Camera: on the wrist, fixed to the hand. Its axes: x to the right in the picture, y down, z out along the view.
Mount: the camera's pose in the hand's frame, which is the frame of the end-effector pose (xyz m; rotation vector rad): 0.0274 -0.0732 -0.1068 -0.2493 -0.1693 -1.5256
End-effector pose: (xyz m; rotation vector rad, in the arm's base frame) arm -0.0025 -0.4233 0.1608 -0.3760 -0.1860 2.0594
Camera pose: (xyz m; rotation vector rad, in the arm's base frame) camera 0.0814 -0.3658 0.0761 -0.1003 -0.6075 0.5501
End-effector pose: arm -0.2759 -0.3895 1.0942 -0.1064 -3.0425 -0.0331
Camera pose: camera -0.2980 -0.4633 1.2018 -1.9934 2.2428 0.4581
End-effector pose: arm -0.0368 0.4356 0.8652 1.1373 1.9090 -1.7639
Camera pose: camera -0.0761 0.5501 0.9186 0.6622 -2.2248 1.3771
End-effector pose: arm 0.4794 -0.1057 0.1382 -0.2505 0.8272 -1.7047
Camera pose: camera 0.3547 -0.0829 0.1004 1.3201 -0.6481 2.6048
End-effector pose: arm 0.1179 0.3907 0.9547 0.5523 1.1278 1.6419
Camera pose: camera 0.0584 0.3752 0.8375 -0.3408 0.7796 0.3508
